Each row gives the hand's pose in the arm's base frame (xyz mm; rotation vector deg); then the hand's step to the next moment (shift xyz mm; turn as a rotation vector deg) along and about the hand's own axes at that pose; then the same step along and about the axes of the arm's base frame.
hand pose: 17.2 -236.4 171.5 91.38 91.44 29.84
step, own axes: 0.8 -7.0 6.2 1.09 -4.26 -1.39
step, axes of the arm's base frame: 0.4 -1.6 -9.2 -3.63 0.88 -2.71
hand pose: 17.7 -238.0 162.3 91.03 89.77 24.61
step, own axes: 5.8 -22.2 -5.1 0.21 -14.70 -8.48
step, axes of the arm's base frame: -17.3 4.0 -15.4 -15.81 0.90 -6.09
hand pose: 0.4 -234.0 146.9 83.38 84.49 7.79
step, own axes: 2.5 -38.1 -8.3 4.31 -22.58 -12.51
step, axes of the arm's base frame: -31.1 -3.6 -23.4 -22.96 4.27 -11.81
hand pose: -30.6 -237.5 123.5 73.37 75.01 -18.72
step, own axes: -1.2 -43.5 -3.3 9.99 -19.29 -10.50
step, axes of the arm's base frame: -36.5 -13.1 -20.0 -17.48 6.36 -15.37
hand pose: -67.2 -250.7 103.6 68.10 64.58 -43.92
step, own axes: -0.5 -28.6 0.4 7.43 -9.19 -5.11
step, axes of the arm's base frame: -26.3 -7.4 -8.5 -7.56 3.38 -9.86
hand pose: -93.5 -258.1 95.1 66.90 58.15 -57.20
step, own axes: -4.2 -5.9 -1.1 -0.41 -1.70 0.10
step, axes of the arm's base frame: -6.8 0.7 2.6 -1.73 -0.27 0.01
